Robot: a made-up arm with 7 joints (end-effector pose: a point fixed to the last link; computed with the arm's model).
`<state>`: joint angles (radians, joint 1 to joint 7).
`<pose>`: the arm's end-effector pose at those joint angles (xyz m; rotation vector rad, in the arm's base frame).
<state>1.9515 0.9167 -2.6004 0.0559 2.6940 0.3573 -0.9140</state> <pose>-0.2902 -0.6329 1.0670 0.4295 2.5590 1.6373</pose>
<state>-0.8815 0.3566 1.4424 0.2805 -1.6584 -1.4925 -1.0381</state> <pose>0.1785 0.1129 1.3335 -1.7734 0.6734 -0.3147</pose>
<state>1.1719 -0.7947 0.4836 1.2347 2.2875 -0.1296 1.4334</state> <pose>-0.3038 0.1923 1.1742 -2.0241 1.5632 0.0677</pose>
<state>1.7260 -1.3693 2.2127 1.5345 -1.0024 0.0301 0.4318</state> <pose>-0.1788 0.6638 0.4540 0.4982 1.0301 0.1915</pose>
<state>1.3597 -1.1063 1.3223 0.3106 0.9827 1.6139 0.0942</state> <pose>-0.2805 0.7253 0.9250 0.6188 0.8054 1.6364</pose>
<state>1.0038 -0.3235 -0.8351 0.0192 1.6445 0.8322 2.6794</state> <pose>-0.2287 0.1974 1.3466 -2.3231 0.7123 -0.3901</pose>
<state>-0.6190 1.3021 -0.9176 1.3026 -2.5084 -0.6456 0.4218</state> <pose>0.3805 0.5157 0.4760 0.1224 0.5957 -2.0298</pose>
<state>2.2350 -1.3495 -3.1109 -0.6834 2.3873 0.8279 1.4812</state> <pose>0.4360 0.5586 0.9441 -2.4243 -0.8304 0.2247</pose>
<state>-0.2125 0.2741 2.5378 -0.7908 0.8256 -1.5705 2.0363</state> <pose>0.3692 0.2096 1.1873 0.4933 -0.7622 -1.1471</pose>
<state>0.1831 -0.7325 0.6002 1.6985 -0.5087 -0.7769 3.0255</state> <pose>-0.2379 -0.1992 1.0968 -2.1349 -0.6021 -0.5642</pose>
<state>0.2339 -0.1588 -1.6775 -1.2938 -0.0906 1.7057 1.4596</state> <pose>-0.1813 -0.3066 1.1408 0.9270 -2.7705 0.9639</pose>
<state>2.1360 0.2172 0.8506 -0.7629 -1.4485 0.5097 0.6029</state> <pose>0.1570 -0.0584 1.3190 -1.4791 -1.5178 -0.0016</pose>
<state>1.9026 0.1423 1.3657 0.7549 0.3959 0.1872 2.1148</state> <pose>-0.2770 -0.0551 1.3052 -1.1253 1.9848 -0.9291</pose>
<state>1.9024 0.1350 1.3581 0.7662 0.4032 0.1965 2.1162</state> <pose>-0.2780 -0.0505 1.3030 -1.1136 1.9717 -0.9439</pose>
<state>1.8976 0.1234 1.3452 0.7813 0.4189 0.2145 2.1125</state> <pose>-0.2787 -0.0448 1.3000 -1.1012 1.9469 -0.9668</pose>
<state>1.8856 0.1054 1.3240 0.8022 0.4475 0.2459 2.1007</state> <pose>-0.2792 -0.0379 1.2957 -1.0876 1.9040 -1.0009</pose>
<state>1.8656 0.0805 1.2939 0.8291 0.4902 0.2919 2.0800</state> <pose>-0.2793 -0.0300 1.2898 -1.0717 1.8425 -1.0445</pose>
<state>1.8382 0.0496 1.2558 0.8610 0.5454 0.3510 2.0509</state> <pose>-0.2790 -0.0221 1.2824 -1.0530 1.7658 -1.0931</pose>
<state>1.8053 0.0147 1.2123 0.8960 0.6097 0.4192 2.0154</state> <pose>-0.2784 -0.0148 1.2741 -1.0307 1.6816 -1.1410</pose>
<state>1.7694 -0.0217 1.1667 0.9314 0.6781 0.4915 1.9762</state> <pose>-0.2774 -0.0088 1.2655 -1.0062 1.5985 -1.1840</pose>
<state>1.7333 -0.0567 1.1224 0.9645 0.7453 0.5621 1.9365</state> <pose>-0.2761 -0.0043 1.2573 -0.9817 1.5242 -1.2190</pose>
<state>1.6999 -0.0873 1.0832 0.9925 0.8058 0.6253 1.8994</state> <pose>-0.2745 -0.0014 1.2504 -0.9604 1.4643 -1.2458</pose>
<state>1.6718 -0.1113 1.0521 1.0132 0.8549 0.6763 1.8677</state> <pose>-0.2728 0.0001 1.2453 -0.9452 1.4207 -1.2653</pose>
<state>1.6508 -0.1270 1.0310 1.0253 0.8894 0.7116 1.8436</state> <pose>-0.2714 0.0004 1.2423 -0.9378 1.3932 -1.2780</pose>
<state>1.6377 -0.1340 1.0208 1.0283 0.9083 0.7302 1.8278</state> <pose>-0.2703 -0.0003 1.2416 -0.9385 1.3801 -1.2855</pose>
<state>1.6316 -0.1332 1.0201 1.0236 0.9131 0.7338 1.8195</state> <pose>-0.2696 -0.0020 1.2428 -0.9464 1.3783 -1.2882</pose>
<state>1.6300 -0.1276 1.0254 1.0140 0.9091 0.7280 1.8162</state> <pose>-0.2691 -0.0043 1.2452 -0.9586 1.3836 -1.2878</pose>
